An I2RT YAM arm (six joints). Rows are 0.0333 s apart.
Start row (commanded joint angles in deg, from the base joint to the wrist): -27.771 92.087 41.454 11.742 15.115 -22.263
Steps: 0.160 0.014 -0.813 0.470 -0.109 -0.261; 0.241 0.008 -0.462 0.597 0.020 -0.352; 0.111 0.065 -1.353 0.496 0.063 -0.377; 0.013 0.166 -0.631 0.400 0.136 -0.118; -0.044 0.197 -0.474 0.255 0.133 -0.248; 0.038 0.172 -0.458 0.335 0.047 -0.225; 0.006 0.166 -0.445 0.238 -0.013 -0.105; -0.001 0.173 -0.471 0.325 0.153 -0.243; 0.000 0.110 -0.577 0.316 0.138 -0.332; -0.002 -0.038 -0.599 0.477 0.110 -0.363; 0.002 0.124 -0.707 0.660 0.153 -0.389; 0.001 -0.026 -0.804 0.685 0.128 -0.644; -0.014 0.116 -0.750 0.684 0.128 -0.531; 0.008 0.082 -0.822 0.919 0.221 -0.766; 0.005 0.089 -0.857 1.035 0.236 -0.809; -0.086 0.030 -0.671 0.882 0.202 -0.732; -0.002 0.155 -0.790 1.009 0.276 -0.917
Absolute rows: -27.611 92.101 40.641 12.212 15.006 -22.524; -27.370 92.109 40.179 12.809 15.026 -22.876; -27.259 92.174 38.826 13.305 15.089 -23.253; -27.246 92.340 38.195 13.705 15.225 -23.371; -27.290 92.537 37.721 13.960 15.358 -23.619; -27.252 92.709 37.263 14.295 15.405 -23.844; -27.246 92.875 36.818 14.533 15.392 -23.949; -27.247 93.048 36.347 14.858 15.545 -24.192; -27.247 93.158 35.770 15.174 15.683 -24.524; -27.249 93.120 35.171 15.651 15.793 -24.887; -27.247 93.244 34.464 16.311 15.946 -25.276; -27.246 93.218 33.660 16.996 16.074 -25.920; -27.260 93.334 32.910 17.680 16.202 -26.451; -27.252 93.416 32.088 18.599 16.423 -27.217; -27.247 93.505 31.231 19.634 16.659 -28.026; -27.333 93.535 30.560 20.516 16.861 -28.758; -27.335 93.690 29.770 21.525 17.137 -29.675
